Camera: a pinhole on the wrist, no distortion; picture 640 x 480 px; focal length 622.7 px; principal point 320.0 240.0 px. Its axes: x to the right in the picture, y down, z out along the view. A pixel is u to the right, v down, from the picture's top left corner.
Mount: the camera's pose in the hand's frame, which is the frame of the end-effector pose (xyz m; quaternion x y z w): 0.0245 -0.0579 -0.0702 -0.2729 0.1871 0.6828 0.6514
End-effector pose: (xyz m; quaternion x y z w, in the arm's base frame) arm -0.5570 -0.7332 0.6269 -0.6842 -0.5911 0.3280 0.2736
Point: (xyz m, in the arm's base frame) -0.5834 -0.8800 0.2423
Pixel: 412 315
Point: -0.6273 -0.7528 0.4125
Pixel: 283 205
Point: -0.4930 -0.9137 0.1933
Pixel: 526 328
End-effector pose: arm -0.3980 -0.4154 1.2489 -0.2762 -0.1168 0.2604 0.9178
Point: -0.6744 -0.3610 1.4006
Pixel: outside the picture
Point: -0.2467 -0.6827 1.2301
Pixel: behind the camera
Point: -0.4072 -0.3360 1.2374
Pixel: 470 117
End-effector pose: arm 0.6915 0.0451 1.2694 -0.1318 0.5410 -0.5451 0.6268
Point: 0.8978 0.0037 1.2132
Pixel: 339 153
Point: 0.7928 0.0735 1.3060
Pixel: 254 441
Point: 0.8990 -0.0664 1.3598
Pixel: outside the picture
